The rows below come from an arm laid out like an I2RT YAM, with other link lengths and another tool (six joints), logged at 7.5 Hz.
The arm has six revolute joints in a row. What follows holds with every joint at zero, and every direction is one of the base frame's. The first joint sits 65.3 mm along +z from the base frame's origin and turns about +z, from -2.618 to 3.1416 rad. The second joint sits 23.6 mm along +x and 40 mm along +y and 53.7 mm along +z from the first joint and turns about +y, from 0 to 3.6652 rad. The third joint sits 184.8 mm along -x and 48.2 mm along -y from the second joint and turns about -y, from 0 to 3.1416 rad. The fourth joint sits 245 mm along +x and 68.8 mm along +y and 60 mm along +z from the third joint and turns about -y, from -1.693 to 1.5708 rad. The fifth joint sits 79.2 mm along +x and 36.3 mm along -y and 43.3 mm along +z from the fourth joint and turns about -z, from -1.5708 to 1.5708 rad. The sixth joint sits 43.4 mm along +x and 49.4 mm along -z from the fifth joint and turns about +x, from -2.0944 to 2.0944 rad. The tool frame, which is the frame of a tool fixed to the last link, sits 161 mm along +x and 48 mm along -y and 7 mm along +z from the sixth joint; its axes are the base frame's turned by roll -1.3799, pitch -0.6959 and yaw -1.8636 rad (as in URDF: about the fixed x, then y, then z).
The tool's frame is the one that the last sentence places.
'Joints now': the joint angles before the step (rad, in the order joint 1, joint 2, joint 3, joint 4, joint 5, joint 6). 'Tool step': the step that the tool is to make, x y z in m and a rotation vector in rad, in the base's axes. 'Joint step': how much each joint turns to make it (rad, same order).
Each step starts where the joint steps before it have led.
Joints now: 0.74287, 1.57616, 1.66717, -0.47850, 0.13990, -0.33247
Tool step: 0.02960, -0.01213, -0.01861, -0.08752, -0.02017, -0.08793
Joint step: -0.02342, 0.10781, 0.05326, 0.01986, 0.09028, -0.04763
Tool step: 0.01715, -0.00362, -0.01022, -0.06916, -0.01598, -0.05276
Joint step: -0.00289, 0.09115, 0.06743, 0.00000, 0.07158, -0.03712
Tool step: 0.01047, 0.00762, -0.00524, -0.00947, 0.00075, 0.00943
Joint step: -0.00627, 0.06625, 0.05959, 0.00380, -0.01127, -0.01339
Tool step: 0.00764, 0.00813, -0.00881, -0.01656, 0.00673, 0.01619
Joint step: -0.00310, 0.05730, 0.04556, 0.00047, -0.01373, -0.01648
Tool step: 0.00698, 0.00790, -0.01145, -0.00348, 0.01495, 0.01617
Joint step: -0.00453, 0.05329, 0.03673, 0.00373, -0.02165, -0.00313
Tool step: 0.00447, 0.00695, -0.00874, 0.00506, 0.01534, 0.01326
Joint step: -0.00201, 0.04182, 0.03242, -0.00035, -0.01989, 0.00536
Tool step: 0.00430, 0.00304, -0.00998, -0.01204, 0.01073, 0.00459
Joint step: -0.00268, 0.03418, 0.01949, 0.00002, -0.00533, -0.00561
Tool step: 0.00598, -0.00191, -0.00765, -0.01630, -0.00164, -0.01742
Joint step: -0.00303, 0.03041, 0.01386, 0.00856, 0.01914, -0.00512
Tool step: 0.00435, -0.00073, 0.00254, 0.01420, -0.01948, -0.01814
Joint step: -0.00004, 0.00963, -0.00052, 0.03231, 0.01668, 0.00745
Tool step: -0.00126, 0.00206, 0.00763, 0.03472, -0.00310, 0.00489
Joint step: -0.00002, -0.01144, 0.00132, 0.00665, -0.01562, 0.02041
